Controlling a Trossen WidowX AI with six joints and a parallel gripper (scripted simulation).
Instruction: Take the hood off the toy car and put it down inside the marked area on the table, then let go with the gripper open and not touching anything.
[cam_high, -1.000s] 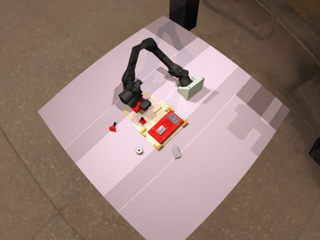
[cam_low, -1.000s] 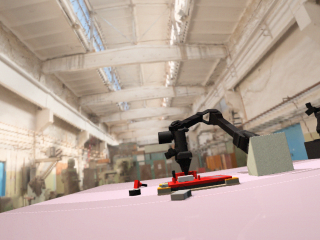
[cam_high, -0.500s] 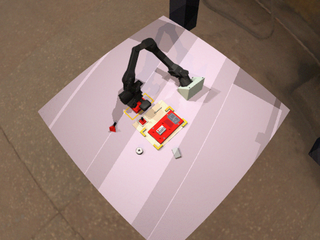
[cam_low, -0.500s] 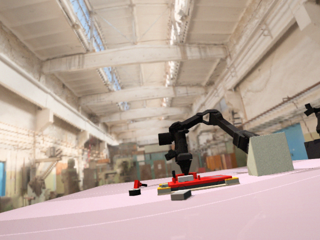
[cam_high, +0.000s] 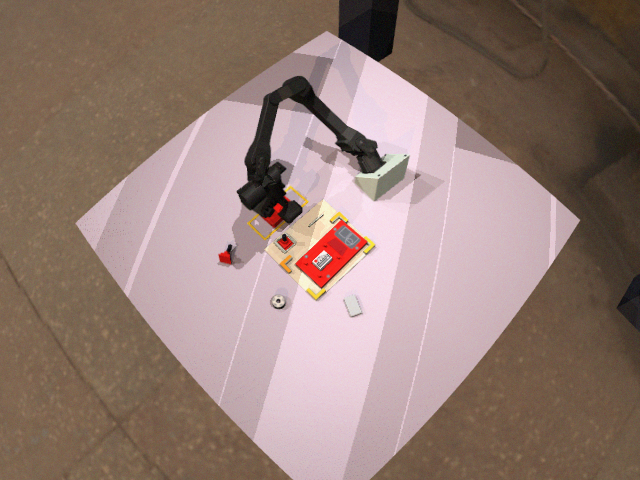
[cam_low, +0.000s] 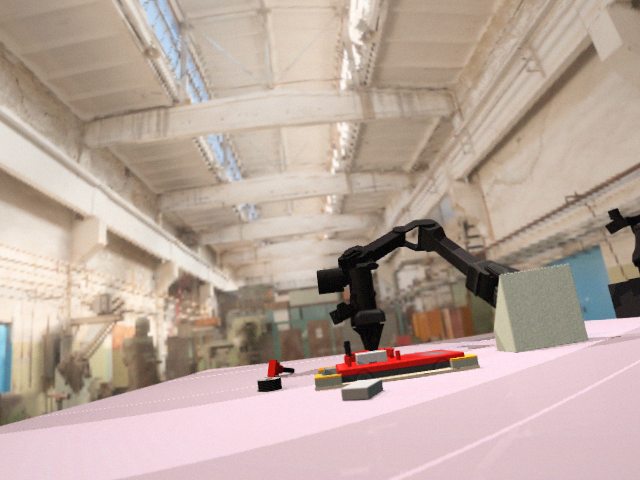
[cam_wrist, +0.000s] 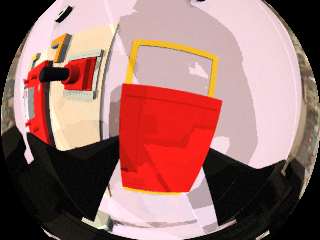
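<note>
My gripper tip is right at the red hood.
</note>
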